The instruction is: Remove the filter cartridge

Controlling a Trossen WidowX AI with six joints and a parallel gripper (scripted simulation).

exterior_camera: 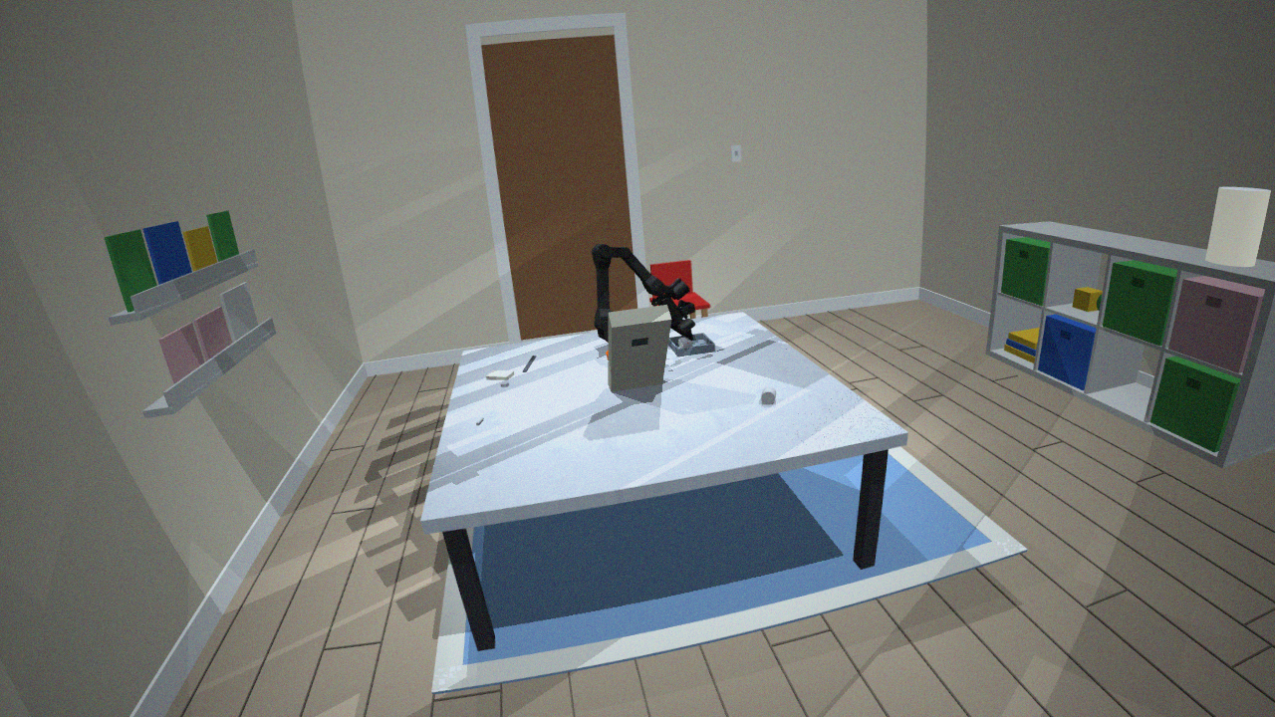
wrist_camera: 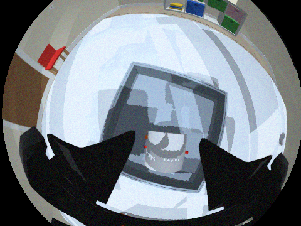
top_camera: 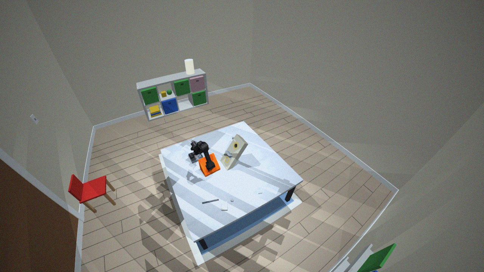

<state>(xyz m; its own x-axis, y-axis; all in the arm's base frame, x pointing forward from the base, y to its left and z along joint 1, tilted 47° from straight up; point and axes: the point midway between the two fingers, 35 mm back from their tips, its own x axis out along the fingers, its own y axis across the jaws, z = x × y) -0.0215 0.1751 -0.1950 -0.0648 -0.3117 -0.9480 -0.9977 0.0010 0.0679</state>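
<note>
Right now the round filter cartridge is 20 mm to the right of my gripper tip and 20 mm below it. The rest, counted from my gripper tip: grey tray 10 mm to the left, 40 mm below; small pale block 100 mm behind, 740 mm to the right, 40 mm below; service panel 330 mm ahead, 320 mm to the right, 110 mm above.
</note>
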